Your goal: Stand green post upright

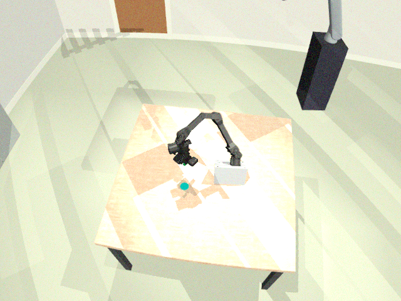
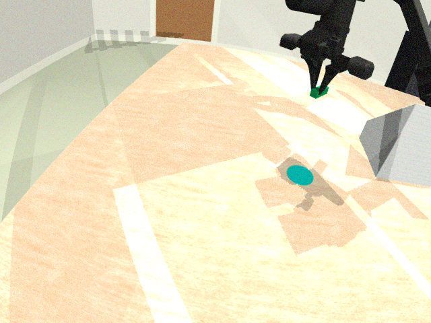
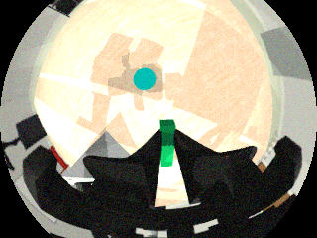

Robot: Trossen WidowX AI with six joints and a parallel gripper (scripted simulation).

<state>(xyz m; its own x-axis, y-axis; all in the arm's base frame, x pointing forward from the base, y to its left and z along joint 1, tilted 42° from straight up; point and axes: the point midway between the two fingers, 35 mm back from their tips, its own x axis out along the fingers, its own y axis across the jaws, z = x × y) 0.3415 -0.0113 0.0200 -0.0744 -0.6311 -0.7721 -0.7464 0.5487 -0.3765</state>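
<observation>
The cyan circle lies 150 mm below my gripper tip, 90 mm to the left of it and 10 mm ahead of it. Round my gripper tip: green post 20 mm to the right, 10 mm behind.
</observation>
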